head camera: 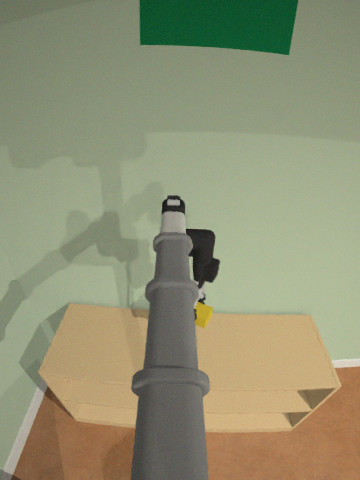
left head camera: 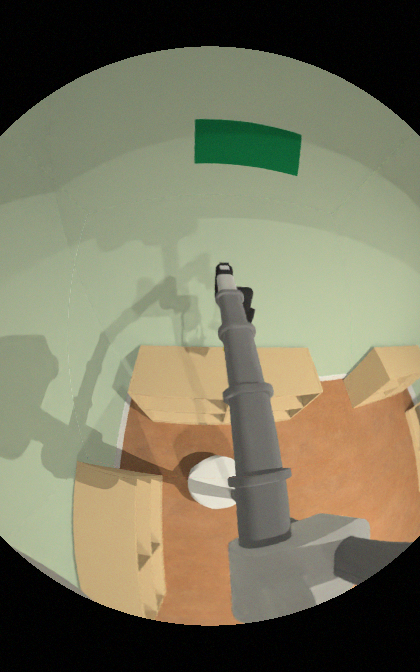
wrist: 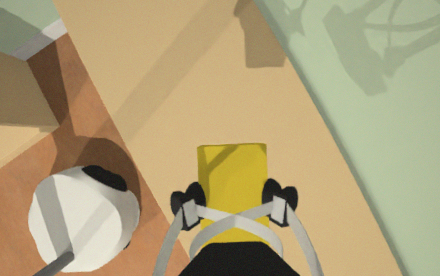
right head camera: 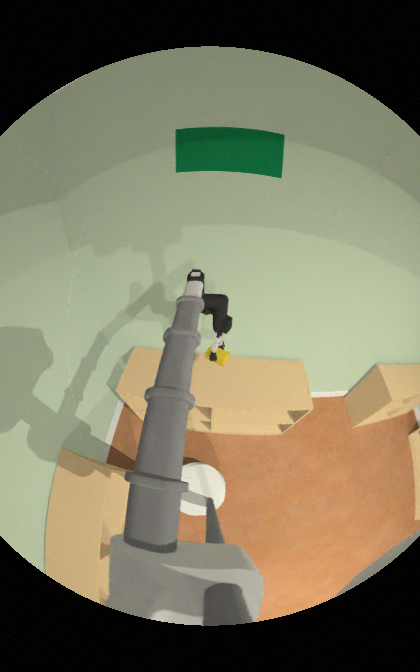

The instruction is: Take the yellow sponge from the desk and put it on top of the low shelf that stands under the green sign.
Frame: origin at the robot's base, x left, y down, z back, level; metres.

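Seen in the pictures: gripper, fingertip midpoint: (head camera: pixel 195 312) (wrist: pixel 233 195).
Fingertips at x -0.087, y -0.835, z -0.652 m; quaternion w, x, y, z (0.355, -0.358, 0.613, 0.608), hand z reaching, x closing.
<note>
Offsets run from my fingertips to a thing's middle. Level surfaces: height alone.
The yellow sponge {dy +0.001, dx +0.000, dz +0.000 m} (head camera: pixel 204 316) (right head camera: pixel 222 357) (wrist: pixel 234 167) is between the two fingertips of my gripper (head camera: pixel 199 306) (right head camera: pixel 218 351) (wrist: pixel 233 195), which is shut on it. The sponge hangs above the rear part of the low shelf's top; a separate block-shaped shadow falls on the board in the wrist view. The low shelf {dy +0.253 m} (head camera: pixel 265 350) (left head camera: pixel 175 370) (right head camera: pixel 260 382) (wrist: pixel 200 115) stands against the wall under the green sign {dy -0.887, dx -0.014, dz -0.223 m} (head camera: pixel 217 25) (left head camera: pixel 247 147) (right head camera: pixel 230 152). In the left head view the arm hides the sponge and the fingers. The desk does not show recognisably.
My extended arm (head camera: pixel 172 340) (left head camera: pixel 255 430) (right head camera: pixel 162 430) crosses above the low shelf. The wall is close behind the gripper. Another shelf unit (left head camera: pixel 102 525) (right head camera: pixel 75 515) stands at the left, and one (left head camera: pixel 367 377) (right head camera: pixel 372 395) at the right. My white round base (left head camera: pixel 210 482) (right head camera: pixel 207 487) (wrist: pixel 85 220) is on the floor.
</note>
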